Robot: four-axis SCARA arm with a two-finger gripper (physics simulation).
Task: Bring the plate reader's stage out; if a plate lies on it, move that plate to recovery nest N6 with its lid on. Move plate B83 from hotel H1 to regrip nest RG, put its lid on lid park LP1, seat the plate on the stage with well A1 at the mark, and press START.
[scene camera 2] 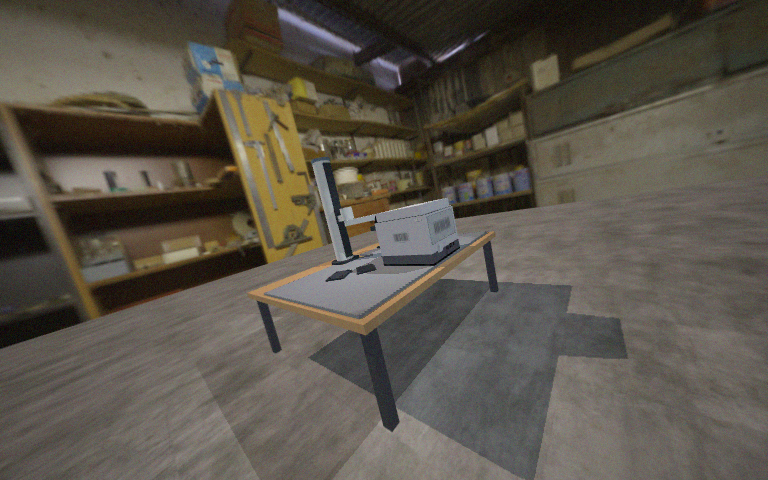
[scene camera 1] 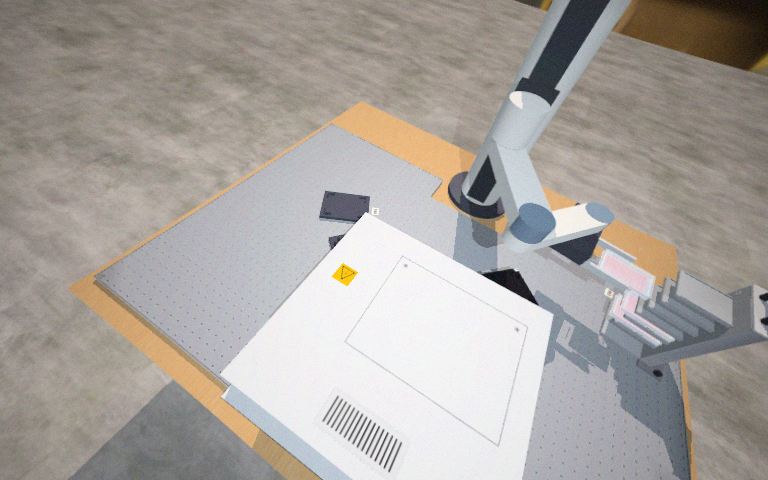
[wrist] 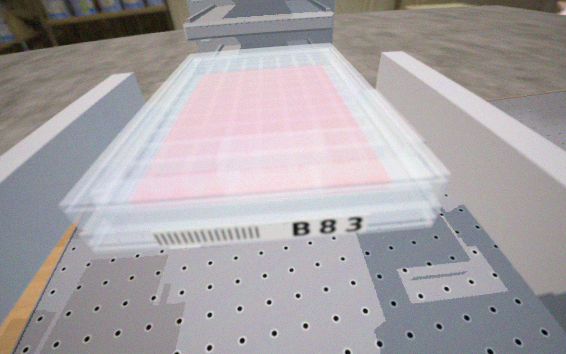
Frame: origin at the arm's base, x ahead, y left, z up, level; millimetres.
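Where they show: gripper, fingertip midpoint: (scene camera 1: 629, 274) (wrist: 259, 84); arm's base, link origin: (scene camera 2: 345, 260) (scene camera 1: 477, 195).
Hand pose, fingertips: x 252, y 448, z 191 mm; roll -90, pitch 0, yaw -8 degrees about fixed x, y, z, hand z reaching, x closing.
Observation:
Things, the pixels of their top centre, and the offset from my fingertips. "spot": a spot on its surface instead.
- Plate B83, top centre: (wrist: 258, 84) (scene camera 1: 627, 271) 1 mm back, 7 mm right, 3 mm up
- white plate reader, top centre: (scene camera 1: 411, 337) (scene camera 2: 411, 205) 550 mm ahead, 415 mm right, 169 mm up
- black flat part, surface spot: (scene camera 1: 512, 284) spot: 131 mm ahead, 227 mm right, 118 mm down
- small white label, surface spot: (scene camera 1: 608, 292) spot: 90 mm back, 73 mm left, 177 mm down
Plate B83 (wrist: 270, 145) (scene camera 1: 625, 271) is a clear plate with pink wells. It looks lidded and level, with its barcode label facing the wrist camera. My gripper (wrist: 259, 84) is shut on it, one pale finger along each side, above the perforated deck and in front of the hotel. The grey hotel (wrist: 260, 25) (scene camera 1: 705, 297) has several shelves; pink plates (scene camera 1: 640, 319) show at its lower levels. The white plate reader (scene camera 1: 436, 350) (scene camera 2: 416, 232) stands mid-table. A black flat part (scene camera 1: 512, 284) shows at its arm-side edge; I cannot tell whether it is the stage.
Two dark nests (scene camera 1: 344, 206) (scene camera 1: 335, 242) lie beyond the reader's far corner, the second partly hidden by it. The arm's column (scene camera 1: 484, 181) (scene camera 2: 334, 212) stands at the table's edge. A small white label (scene camera 1: 608, 292) lies between the held plate and the lower hotel plates.

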